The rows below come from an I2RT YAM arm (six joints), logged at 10 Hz.
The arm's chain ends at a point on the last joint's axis. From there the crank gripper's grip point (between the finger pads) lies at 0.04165 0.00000 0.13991 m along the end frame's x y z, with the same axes.
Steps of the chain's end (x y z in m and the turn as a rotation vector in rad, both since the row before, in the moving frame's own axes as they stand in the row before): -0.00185, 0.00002, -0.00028, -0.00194, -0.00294, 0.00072; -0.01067, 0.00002, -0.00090, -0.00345, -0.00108, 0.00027; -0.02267, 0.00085, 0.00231, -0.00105, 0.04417, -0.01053; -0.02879, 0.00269, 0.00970, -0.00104, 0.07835, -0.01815; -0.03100, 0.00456, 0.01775, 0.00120, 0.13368, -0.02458
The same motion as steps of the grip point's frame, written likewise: -0.00226, 0.00032, -0.00016, -0.00194, -0.00294, 0.00072; -0.01082, 0.00051, -0.00086, -0.00345, -0.00108, 0.00027; -0.01653, 0.00052, 0.00033, -0.00105, 0.04417, -0.01053; -0.01797, 0.00198, 0.00601, -0.00104, 0.07835, -0.01815; -0.01274, 0.00315, 0.01095, 0.00120, 0.13368, -0.02458
